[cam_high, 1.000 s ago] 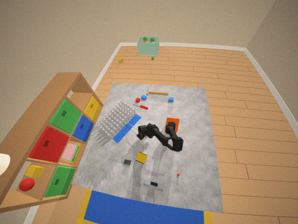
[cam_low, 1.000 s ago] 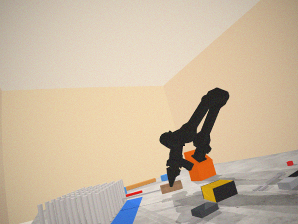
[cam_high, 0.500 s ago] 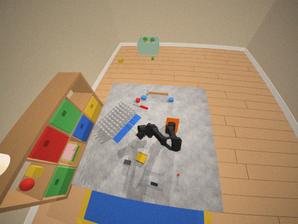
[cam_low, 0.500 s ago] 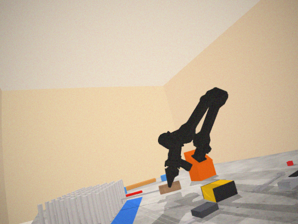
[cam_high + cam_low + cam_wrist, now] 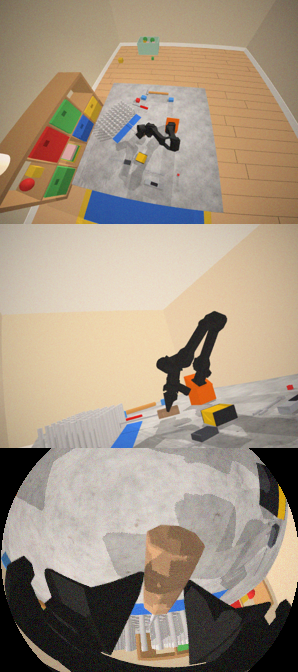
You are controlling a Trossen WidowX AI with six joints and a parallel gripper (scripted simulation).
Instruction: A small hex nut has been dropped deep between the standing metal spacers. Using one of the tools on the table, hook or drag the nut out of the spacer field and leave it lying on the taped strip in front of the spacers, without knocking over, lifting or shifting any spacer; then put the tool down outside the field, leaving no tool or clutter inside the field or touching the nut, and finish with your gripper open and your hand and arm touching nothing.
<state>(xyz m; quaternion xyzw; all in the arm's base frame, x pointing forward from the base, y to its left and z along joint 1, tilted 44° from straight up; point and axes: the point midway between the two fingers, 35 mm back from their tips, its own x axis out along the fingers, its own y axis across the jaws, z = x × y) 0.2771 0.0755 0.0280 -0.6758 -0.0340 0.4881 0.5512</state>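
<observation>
Now: gripper tip 17 cm short of the blue taped strip, 5 cm to the left of it and 4 cm above it. Round my gripper tip: wrench (35 cm to the left, 17 cm behind, 3 cm below); hook tool (9 cm ahead, 6 cm to the right); red bar (35 cm to the right, 8 cm ahead, 3 cm below).
</observation>
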